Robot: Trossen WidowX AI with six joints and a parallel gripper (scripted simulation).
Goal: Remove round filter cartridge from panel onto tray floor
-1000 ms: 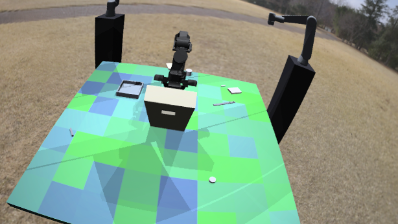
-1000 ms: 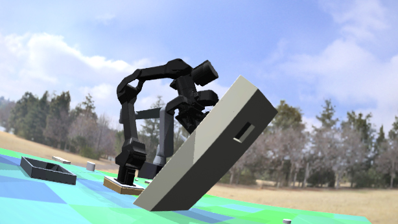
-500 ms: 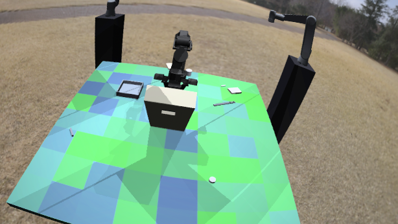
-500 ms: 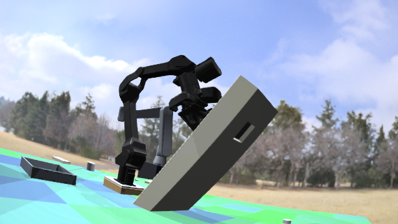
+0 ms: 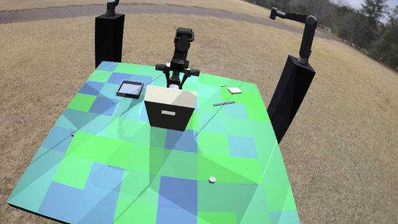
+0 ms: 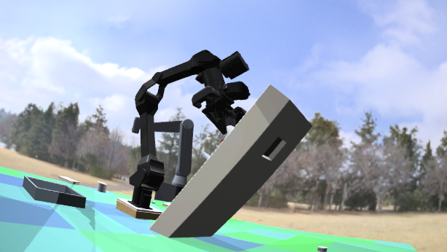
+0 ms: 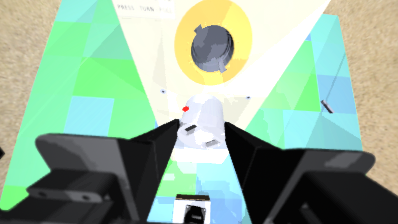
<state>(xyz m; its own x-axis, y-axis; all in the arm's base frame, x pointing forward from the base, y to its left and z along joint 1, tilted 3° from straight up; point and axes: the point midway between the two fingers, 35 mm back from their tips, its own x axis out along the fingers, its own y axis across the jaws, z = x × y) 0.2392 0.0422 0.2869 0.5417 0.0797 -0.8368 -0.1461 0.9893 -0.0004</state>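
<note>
My gripper tip is 340 mm to the left of the tray, 300 mm past it and 270 mm above it. From my gripper tip the other things lie so: filter cartridge right at my gripper tip.
</note>
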